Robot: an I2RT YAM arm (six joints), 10 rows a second.
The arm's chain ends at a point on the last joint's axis. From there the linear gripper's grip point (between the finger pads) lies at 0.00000 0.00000 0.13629 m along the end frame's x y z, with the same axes.
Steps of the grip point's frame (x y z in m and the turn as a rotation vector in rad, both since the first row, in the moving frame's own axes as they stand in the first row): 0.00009 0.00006 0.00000 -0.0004 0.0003 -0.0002; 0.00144 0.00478 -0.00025 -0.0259 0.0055 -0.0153; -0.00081 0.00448 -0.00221 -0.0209 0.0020 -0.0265; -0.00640 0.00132 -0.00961 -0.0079 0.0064 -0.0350; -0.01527 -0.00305 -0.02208 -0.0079 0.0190 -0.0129; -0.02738 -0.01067 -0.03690 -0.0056 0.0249 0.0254
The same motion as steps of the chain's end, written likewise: 0.00005 0.00001 0.00000 -0.0004 0.0003 -0.0002; 0.00066 0.00126 -0.00020 -0.0259 0.0055 -0.0153; -0.00112 0.00164 -0.00218 -0.0209 0.0020 -0.0265; -0.00729 0.00026 -0.00960 -0.0079 0.0064 -0.0350; -0.01787 -0.00411 -0.02205 -0.0079 0.0190 -0.0129; -0.03076 -0.01148 -0.03686 -0.0056 0.0249 0.0254
